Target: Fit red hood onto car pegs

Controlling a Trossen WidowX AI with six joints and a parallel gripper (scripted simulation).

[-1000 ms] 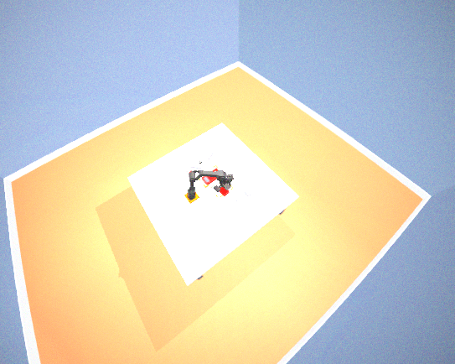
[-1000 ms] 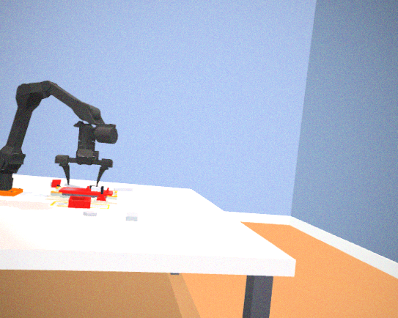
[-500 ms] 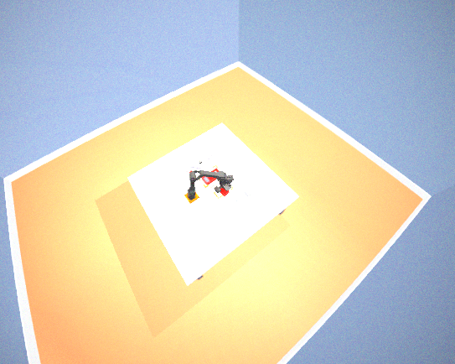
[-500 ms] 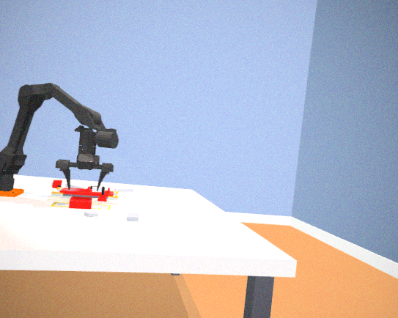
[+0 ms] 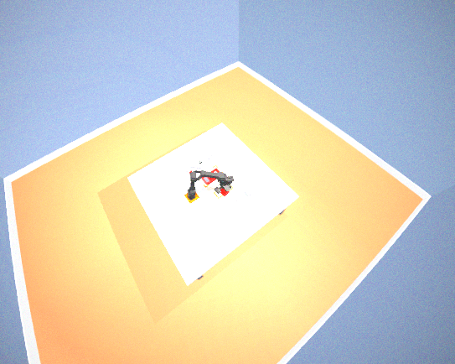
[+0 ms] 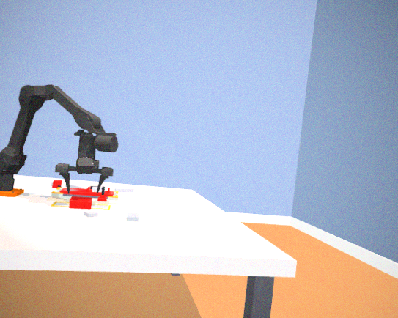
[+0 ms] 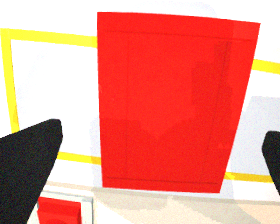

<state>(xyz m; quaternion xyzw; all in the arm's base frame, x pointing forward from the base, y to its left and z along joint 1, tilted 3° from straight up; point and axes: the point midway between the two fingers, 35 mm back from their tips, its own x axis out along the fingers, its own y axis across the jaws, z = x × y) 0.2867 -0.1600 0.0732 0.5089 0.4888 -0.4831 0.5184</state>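
My gripper tip is now 30 mm above the red hood.
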